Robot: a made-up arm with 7 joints.
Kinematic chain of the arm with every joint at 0, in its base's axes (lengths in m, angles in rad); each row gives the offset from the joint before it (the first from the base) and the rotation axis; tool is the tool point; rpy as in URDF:
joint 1: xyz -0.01 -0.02 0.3 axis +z
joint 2: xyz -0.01 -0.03 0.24 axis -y
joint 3: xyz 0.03 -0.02 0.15 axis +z
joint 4: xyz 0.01 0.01 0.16 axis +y
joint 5: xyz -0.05 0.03 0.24 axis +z
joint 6: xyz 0 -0.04 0.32 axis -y
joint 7: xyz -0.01 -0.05 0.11 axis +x
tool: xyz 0.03 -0.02 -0.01 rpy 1.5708 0 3.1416
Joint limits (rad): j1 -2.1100..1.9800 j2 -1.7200..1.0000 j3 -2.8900..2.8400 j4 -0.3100..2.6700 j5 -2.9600..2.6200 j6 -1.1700..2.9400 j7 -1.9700..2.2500
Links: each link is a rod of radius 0.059 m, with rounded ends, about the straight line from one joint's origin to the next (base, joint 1, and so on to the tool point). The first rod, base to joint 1, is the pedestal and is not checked.
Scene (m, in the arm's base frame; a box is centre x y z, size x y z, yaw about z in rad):
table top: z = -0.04
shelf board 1: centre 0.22 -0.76 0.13 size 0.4 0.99 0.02 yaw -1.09
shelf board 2: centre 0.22 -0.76 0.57 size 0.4 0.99 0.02 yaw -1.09
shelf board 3: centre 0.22 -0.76 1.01 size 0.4 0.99 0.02 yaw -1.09
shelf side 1: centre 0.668 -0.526 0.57 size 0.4 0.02 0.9 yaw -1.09
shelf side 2: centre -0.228 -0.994 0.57 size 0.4 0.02 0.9 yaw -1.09
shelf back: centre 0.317 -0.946 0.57 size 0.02 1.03 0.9 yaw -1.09
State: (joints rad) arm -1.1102 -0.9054 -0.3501 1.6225 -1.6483 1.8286 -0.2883
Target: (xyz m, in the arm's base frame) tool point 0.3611 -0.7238 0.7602
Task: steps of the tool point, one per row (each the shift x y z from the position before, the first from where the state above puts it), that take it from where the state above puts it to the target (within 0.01 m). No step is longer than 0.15 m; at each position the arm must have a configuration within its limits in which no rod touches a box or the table.
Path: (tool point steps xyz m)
1: -0.0668 0.0739 -0.0049
2: -0.0470 0.0920 0.0000
3: -0.0270 0.1040 0.0049
4: 0.0373 -0.0173 0.1186
5: 0.0260 0.0136 0.1180
6: 0.0138 0.0416 0.1089
7: 0.0011 0.0645 0.0929
8: 0.0232 -0.0860 0.0361
9: 0.0310 -0.0891 0.0178
10: 0.0401 -0.0851 -0.0007
11: 0.0502 -0.0747 -0.0184
12: 0.0604 -0.0580 -0.0348

